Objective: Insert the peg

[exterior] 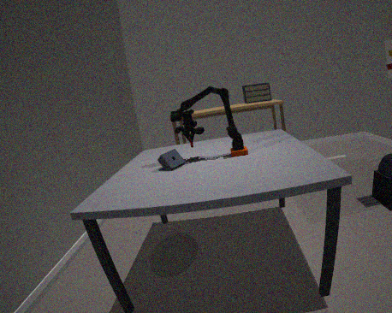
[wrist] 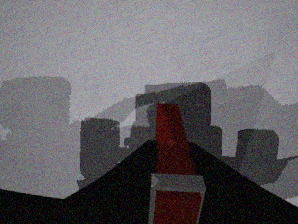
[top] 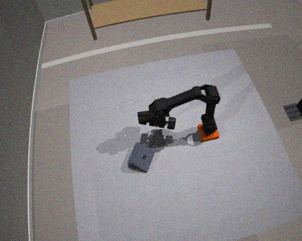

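The grey sloped panel is 15 cm ahead of my gripper tip, 12 cm to the left of it and 7 cm below it. The rest, counted from my gripper tip: square peg (2 cm above).
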